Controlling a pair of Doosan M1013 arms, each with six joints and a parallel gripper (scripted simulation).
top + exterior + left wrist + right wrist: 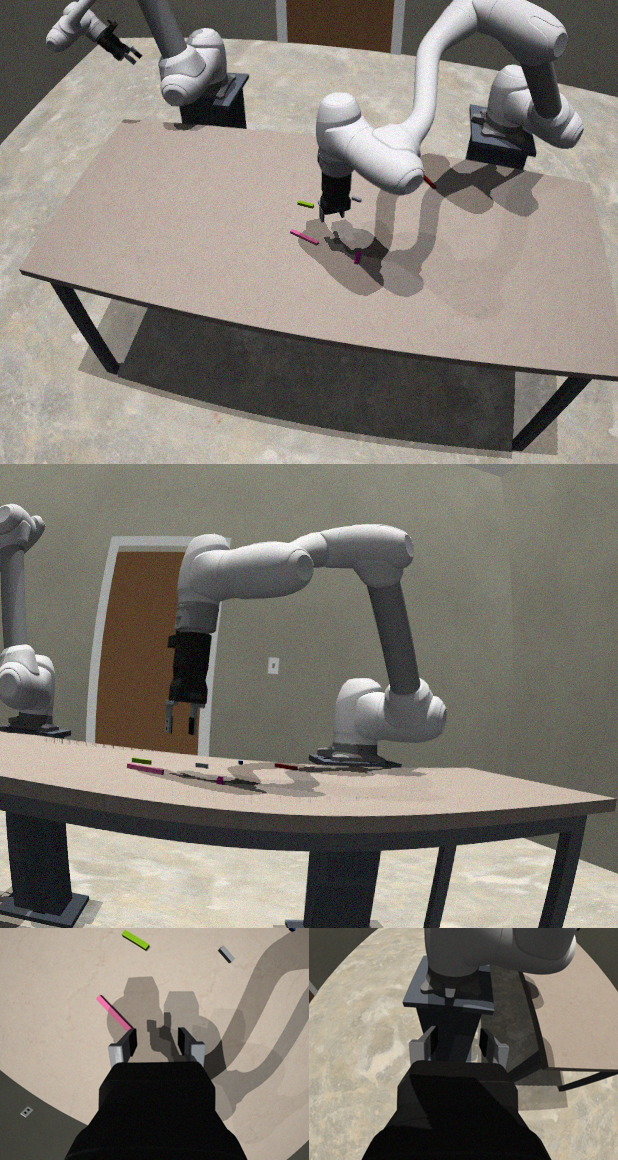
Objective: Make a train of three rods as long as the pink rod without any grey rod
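Observation:
My left hand is 110 mm past the lime rod, 100 mm to the left of it and 100 mm above it. The rest, counted from my left hand: blue rod 330 mm behind, 150 mm to the left, 100 mm below; grey rod 170 mm behind, 40 mm to the left, 100 mm below; pink rod 20 mm ahead, 80 mm to the right, 100 mm below.

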